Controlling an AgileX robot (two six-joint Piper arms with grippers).
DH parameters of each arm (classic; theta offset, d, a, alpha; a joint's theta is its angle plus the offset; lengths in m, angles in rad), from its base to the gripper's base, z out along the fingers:
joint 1: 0 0.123 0 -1.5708
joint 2: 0.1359 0 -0.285 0
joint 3: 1.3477 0 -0.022 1.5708
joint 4: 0 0.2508 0 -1.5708
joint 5: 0 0 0.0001 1.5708
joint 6: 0 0.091 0 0
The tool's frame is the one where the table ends.
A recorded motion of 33 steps. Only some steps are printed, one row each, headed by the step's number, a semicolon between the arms.
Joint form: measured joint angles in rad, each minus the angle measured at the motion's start. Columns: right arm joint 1, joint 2, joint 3, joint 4, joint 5, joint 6; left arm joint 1, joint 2, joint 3, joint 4, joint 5, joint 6.
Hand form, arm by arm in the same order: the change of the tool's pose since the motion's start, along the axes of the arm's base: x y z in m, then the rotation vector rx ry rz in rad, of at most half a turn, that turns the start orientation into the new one. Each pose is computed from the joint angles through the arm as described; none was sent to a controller.
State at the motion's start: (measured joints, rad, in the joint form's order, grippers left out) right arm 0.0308 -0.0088 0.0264 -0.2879 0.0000 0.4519; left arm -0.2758 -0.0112 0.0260 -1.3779 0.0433 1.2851
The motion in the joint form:
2: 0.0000 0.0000 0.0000 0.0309 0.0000 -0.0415; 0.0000 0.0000 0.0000 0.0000 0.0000 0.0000
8: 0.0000 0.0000 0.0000 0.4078 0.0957 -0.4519; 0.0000 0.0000 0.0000 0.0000 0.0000 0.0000
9: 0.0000 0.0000 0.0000 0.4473 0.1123 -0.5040; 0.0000 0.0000 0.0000 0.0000 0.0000 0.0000
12: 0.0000 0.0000 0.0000 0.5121 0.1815 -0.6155; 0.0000 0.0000 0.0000 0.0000 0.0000 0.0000
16: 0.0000 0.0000 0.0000 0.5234 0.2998 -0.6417; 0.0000 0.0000 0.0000 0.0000 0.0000 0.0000
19: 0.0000 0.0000 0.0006 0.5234 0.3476 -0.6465; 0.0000 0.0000 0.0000 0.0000 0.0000 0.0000
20: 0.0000 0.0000 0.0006 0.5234 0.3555 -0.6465; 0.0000 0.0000 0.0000 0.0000 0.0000 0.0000
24: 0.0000 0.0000 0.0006 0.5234 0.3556 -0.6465; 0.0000 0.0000 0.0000 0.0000 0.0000 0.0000
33: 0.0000 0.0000 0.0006 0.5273 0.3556 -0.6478; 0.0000 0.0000 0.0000 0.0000 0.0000 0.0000
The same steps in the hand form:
2: 0.0000 0.0000 0.0000 -0.0106 -0.0003 -0.0007; 0.0000 0.0000 0.0000 0.0000 0.0000 0.0000
8: 0.0001 0.0011 -0.0086 -0.0478 0.0933 0.0104; 0.0000 0.0000 0.0000 0.0000 0.0000 0.0000
9: 0.0001 0.0017 -0.0101 -0.0613 0.1085 0.0170; 0.0000 0.0000 0.0000 0.0000 0.0000 0.0000
12: -0.0005 0.0037 -0.0161 -0.1116 0.1714 0.0422; 0.0000 0.0000 0.0000 0.0000 0.0000 0.0000
16: -0.0025 0.0062 -0.0264 -0.1320 0.2831 0.0787; 0.0000 0.0000 0.0000 0.0000 0.0000 0.0000
19: -0.0036 0.0072 -0.0306 -0.1388 0.3291 0.0931; 0.0000 0.0000 0.0000 0.0000 0.0000 0.0000
20: -0.0038 0.0073 -0.0313 -0.1392 0.3366 0.0954; 0.0000 0.0000 0.0000 0.0000 0.0000 0.0000
24: -0.0038 0.0073 -0.0313 -0.1392 0.3367 0.0955; 0.0000 0.0000 0.0000 0.0000 0.0000 0.0000
33: -0.0038 0.0074 -0.0313 -0.1366 0.3365 0.0965; 0.0000 0.0000 0.0000 0.0000 0.0000 0.0000

